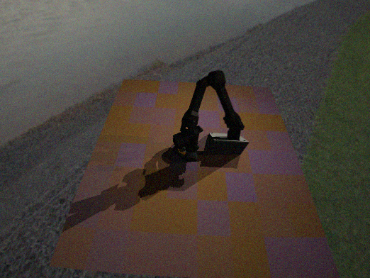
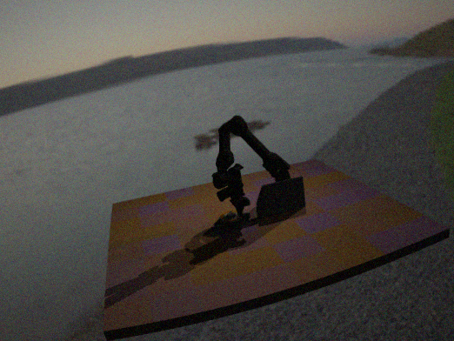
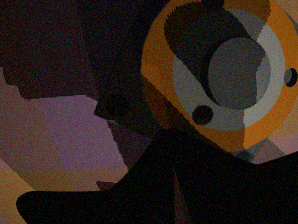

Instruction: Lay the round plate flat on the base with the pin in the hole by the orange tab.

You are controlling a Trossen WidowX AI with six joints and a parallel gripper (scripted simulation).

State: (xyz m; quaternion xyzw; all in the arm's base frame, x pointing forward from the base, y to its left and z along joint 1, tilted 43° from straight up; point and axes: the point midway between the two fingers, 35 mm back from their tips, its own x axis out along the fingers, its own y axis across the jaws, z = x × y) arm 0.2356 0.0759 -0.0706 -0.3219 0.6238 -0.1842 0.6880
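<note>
Now: gripper tip 10 mm short of the round plate, 30 mm to the left of it and 10 mm above it. From my gripper tip the other things lie so: square grey base: 30 mm ahead, 40 mm to the right, 20 mm below.
</note>
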